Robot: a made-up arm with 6 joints.
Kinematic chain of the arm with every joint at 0, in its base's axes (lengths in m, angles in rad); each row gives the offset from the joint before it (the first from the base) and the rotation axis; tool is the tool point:
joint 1: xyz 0 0 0.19 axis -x
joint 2: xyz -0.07 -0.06 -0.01 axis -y
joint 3: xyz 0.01 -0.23 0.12 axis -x
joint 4: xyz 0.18 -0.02 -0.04 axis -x
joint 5: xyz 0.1 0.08 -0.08 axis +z
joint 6: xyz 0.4 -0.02 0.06 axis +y
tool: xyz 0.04 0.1 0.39
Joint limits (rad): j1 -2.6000..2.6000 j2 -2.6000..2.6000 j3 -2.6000..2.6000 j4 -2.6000..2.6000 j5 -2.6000..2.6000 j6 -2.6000..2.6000
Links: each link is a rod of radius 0.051 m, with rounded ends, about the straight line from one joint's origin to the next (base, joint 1, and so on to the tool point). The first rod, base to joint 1, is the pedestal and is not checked.
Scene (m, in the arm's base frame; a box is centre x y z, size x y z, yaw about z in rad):
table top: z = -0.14
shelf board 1: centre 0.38 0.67 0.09 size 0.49 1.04 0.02 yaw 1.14
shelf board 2: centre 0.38 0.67 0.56 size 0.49 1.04 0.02 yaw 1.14
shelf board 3: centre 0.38 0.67 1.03 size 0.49 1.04 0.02 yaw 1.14
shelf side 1: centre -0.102 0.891 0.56 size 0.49 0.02 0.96 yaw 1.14
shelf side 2: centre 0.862 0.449 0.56 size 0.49 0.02 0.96 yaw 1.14
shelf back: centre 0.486 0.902 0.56 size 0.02 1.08 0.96 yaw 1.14
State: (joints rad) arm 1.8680 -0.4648 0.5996 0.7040 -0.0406 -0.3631
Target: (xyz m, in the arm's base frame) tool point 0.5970 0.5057 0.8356
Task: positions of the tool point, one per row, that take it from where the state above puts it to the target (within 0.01 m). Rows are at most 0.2 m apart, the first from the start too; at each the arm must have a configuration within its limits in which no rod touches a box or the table.
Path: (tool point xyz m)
1: 0.5582 -0.1017 0.1765
2: 0.6163 -0.0254 0.2768
3: 0.6387 -0.0769 0.4225
4: 0.6329 0.0347 0.5494
5: 0.5721 0.1315 0.6920
6: 0.4552 0.1973 0.8356
7: 0.4961 0.3021 0.8645
8: 0.5439 0.4069 0.8649
9: 0.5970 0.5057 0.8356

